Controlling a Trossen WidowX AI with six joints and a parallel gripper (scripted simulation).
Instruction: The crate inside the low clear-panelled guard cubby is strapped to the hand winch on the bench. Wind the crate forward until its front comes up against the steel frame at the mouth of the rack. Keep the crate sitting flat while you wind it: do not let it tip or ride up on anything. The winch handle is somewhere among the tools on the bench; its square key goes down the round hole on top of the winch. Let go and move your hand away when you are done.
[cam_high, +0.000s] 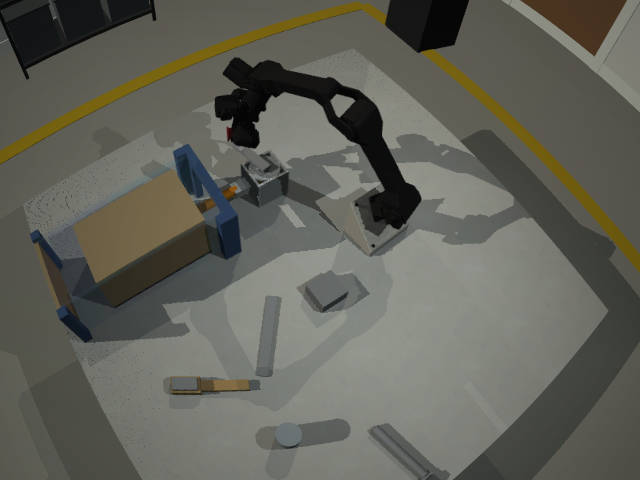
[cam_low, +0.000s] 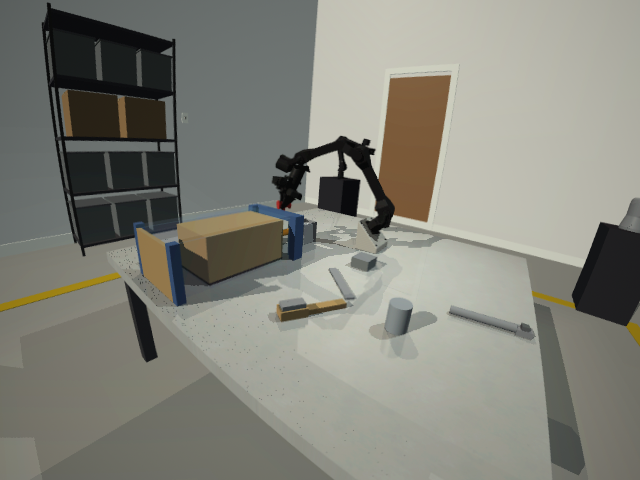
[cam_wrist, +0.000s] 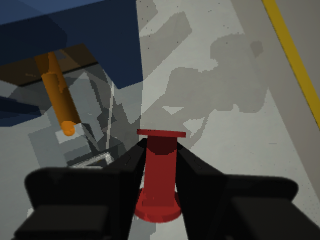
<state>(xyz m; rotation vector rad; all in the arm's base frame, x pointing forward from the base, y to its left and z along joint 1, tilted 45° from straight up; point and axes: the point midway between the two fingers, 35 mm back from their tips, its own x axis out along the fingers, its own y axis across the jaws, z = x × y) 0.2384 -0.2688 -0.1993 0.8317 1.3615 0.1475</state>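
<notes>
Right now the winch handle is 40 mm to the left of my gripper tip, 30 mm below it and 30 mm behind it. Round my gripper tip: red knob: 20 mm behind, 10 mm to the left; grey winch: 100 mm below, 90 mm to the left, 60 mm behind; blue frame: 120 mm to the left, 120 mm ahead, 20 mm below.
</notes>
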